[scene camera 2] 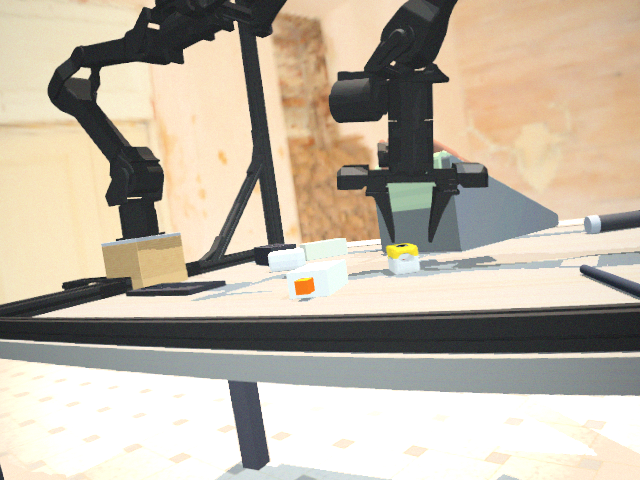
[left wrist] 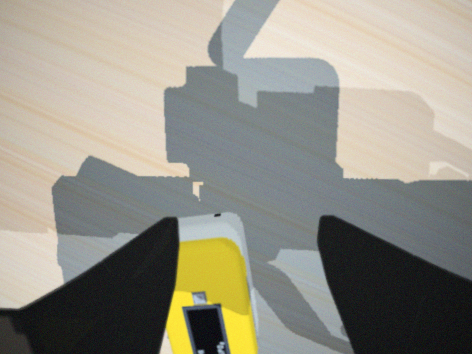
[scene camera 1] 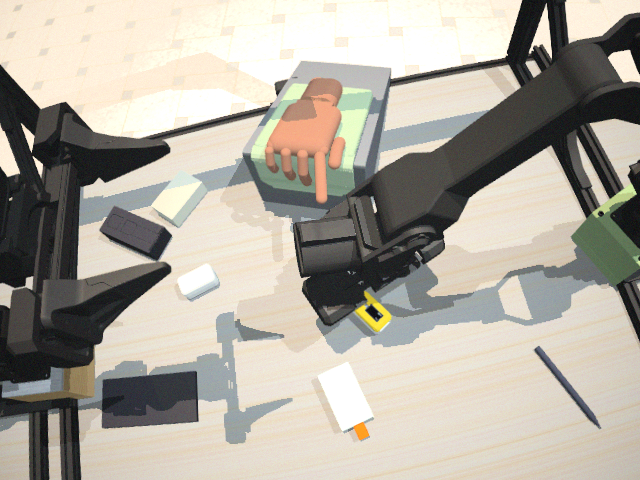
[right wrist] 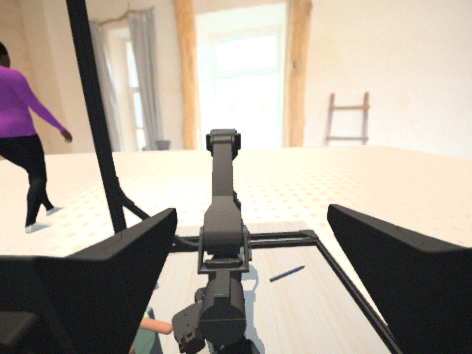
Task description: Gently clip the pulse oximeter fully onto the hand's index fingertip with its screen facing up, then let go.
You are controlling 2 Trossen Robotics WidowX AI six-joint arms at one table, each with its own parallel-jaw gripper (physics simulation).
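Places are measured from the left arm's base along level axes (x ahead, y left, z up), in millimetres.
Pixels of known places: left gripper, fingertip midpoint: [scene camera 2: 411, 242] [left wrist: 249, 229] [scene camera 1: 365, 284]; right gripper, fingertip midpoint: [scene camera 1: 168, 202] [right wrist: 252, 212]; left arm's base at its link origin: [scene camera 1: 639, 221]; right arm's base at its link origin: [scene camera 2: 140, 237].
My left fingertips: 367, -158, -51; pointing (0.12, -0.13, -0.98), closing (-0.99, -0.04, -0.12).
Ahead of a thing's pixels: the offset from my left fingertips to its top centre, as dx, dy, dz.
The yellow-and-white pulse oximeter @(+14, +35, +2) [scene camera 1: 381, 320] [scene camera 2: 402, 253] [left wrist: 212, 265] lies on the table, its dark screen facing up. My left gripper [scene camera 2: 411, 240] [left wrist: 249, 229] is partly open and empty, pointing down just above the oximeter. In the left wrist view the oximeter is off-centre, close to the left-hand finger, which covers part of its edge; a gap shows on the other side. The hand [scene camera 1: 307, 126] rests palm-down on its stand, its index finger [scene camera 1: 321, 178] [right wrist: 156, 326] sticking out past the front edge, bare. My right gripper [scene camera 1: 168, 206] [right wrist: 252, 212] is wide open and empty, high up.
The grey wedge stand [scene camera 1: 379, 111] [scene camera 2: 496, 214] stands behind the left gripper. A white box with an orange tab @(+108, +124, -4) [scene camera 1: 344, 395] [scene camera 2: 330, 279], a dark flat slab @(+357, -31, -24) [scene camera 1: 173, 400], a white rounded block @(+207, -149, +0) [scene camera 1: 198, 281], two more blocks and a pen @(-156, +277, -23) [scene camera 1: 566, 384] lie around.
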